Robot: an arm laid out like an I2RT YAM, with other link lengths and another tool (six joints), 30 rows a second.
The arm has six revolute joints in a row. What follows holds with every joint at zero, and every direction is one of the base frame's. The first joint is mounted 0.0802 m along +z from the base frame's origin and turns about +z. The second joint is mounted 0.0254 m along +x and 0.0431 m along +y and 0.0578 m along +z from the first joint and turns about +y. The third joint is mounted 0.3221 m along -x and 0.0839 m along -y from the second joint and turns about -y. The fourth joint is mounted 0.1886 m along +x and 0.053 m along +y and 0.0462 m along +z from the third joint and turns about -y. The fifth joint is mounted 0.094 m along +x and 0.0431 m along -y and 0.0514 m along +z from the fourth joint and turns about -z. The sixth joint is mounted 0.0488 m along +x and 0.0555 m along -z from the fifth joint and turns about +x. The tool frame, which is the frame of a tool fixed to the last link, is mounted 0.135 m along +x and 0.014 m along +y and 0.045 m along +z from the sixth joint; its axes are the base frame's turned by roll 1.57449, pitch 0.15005 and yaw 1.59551 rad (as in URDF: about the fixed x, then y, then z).
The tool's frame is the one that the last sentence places.
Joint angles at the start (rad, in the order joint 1, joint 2, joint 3, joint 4, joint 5, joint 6):
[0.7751, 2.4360, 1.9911, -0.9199, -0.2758, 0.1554]
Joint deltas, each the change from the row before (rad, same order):
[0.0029, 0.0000, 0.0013, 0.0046, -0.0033, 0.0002]
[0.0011, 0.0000, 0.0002, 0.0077, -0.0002, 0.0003]
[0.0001, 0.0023, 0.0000, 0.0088, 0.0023, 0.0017]
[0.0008, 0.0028, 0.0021, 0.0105, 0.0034, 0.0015]
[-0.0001, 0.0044, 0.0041, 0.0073, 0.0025, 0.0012]
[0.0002, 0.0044, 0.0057, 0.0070, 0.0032, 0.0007]
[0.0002, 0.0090, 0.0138, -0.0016, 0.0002, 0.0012]
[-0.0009, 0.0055, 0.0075, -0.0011, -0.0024, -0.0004]
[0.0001, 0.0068, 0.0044, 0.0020, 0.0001, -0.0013]
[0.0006, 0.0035, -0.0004, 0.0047, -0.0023, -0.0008]
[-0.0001, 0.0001, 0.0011, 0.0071, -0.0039, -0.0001]
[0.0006, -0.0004, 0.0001, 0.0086, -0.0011, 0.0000]
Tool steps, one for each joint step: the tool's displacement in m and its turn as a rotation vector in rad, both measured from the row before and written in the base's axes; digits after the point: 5 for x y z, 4 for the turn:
[-0.00051, 0.00257, 0.00100, 0.0064, -0.0019, 0.0034]
[0.00096, 0.00185, 0.00083, 0.0057, -0.0054, 0.0009]
[0.00177, 0.00116, -0.00049, 0.0029, -0.0056, -0.0020]
[0.00233, 0.00200, -0.00001, 0.0045, -0.0088, -0.0014]
[0.00231, 0.00151, -0.00055, 0.0032, -0.0063, -0.0018]
[0.00253, 0.00183, -0.00013, 0.0036, -0.0078, -0.0012]
[0.00200, 0.00201, -0.00100, 0.0021, -0.0020, -0.0010]
[0.00105, 0.00093, -0.00077, 0.0023, 0.0008, 0.0001]
[0.00076, 0.00089, -0.00220, -0.0003, -0.0003, 0.0013]
[-0.00006, 0.00104, -0.00141, 0.0022, 0.0007, 0.0019]
[0.00100, 0.00187, 0.00127, 0.0084, -0.0031, 0.0010]
[0.00116, 0.00191, 0.00128, 0.0072, -0.0057, 0.0009]

